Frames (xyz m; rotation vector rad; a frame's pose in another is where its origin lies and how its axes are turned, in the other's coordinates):
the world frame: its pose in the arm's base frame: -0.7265 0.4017 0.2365 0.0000 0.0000 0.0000
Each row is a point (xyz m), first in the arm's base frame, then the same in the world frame.
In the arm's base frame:
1: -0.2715 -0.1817 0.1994
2: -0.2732 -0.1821 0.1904
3: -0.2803 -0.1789 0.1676
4: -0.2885 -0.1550 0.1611
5: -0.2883 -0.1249 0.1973
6: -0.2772 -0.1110 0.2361
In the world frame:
1: 0.4550 -0.5834 -0.0371
2: 0.4533 -0.5838 -0.0461
3: 0.4462 -0.5806 -0.0689
4: 0.4380 -0.5567 -0.0754
5: 0.4382 -0.5266 -0.0392
6: 0.4493 -0.5127 -0.0004

